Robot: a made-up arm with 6 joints.
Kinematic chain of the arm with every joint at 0, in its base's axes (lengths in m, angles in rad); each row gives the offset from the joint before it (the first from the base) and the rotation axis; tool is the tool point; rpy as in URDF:
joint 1: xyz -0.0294 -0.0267 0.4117 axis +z
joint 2: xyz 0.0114 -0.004 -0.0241 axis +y
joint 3: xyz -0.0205 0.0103 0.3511 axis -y
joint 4: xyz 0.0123 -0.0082 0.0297 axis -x
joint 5: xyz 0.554 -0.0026 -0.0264 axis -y
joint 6: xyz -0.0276 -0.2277 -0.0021 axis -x
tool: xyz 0.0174 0.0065 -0.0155 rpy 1.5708 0 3.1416
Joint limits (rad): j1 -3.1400..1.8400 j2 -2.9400..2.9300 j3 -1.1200..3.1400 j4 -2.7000..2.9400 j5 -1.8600..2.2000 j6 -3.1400..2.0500
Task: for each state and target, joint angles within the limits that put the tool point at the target. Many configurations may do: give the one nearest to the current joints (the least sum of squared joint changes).
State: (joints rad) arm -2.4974 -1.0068 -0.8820 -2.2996 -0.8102 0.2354
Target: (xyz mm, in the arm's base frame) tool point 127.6 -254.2 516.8
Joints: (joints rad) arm -1.6827 -1.4255 -1.0506 -2.3578 -0.8336 0.2314
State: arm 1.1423 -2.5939 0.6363 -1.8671 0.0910 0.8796
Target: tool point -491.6 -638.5 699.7
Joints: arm 1.0779 -1.7700 0.9324 -1.9008 0.1675 0.8856
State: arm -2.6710 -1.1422 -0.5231 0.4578 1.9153 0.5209
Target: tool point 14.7 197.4 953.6
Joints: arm -2.9264 -1.4656 -0.5495 0.6033 1.9303 0.4931
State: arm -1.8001 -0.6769 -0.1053 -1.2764 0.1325 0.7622
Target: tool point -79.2 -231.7 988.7
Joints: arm -1.7464 -0.8056 0.2287 -1.3332 0.1462 0.7544
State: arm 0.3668 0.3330 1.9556 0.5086 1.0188 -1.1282
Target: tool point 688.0 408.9 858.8
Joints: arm 0.7845 1.1091 1.4334 0.6150 1.1465 -0.9563
